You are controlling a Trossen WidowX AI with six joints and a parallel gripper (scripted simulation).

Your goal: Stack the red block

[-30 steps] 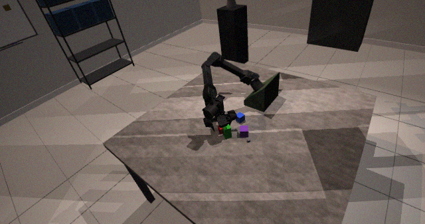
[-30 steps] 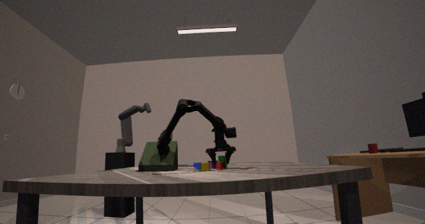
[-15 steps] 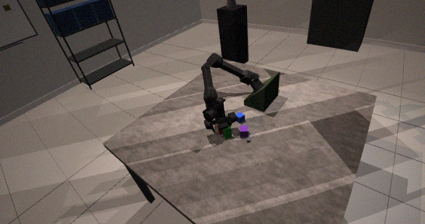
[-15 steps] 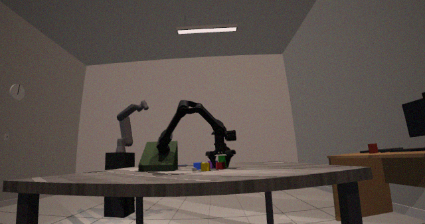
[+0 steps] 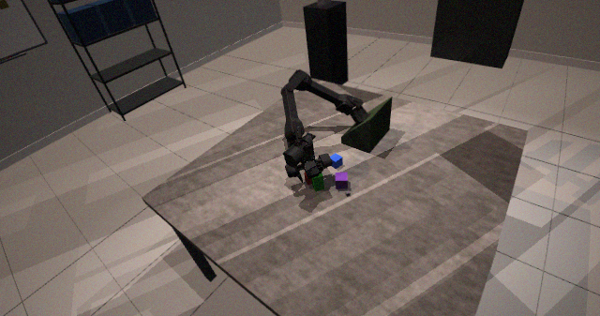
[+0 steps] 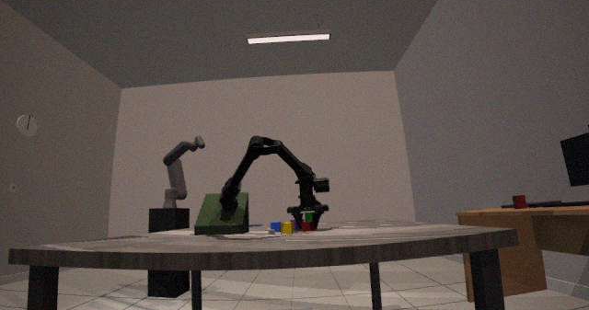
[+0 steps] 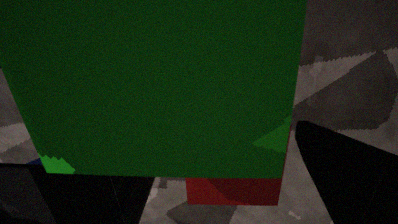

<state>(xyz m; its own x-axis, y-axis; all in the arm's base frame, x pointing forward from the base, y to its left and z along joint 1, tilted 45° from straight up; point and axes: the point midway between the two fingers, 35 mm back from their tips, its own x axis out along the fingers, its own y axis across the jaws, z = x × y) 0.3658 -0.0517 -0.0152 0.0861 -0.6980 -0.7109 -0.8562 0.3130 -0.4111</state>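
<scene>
The purple block lies 6 cm behind my gripper tip, 12 cm to the left of it and 2 cm above it. Round my gripper tip: blue block 14 cm behind, 2 cm to the left, 1 cm above; red block 1 cm above; yellow block 8 cm behind, 9 cm to the right, 1 cm above.
</scene>
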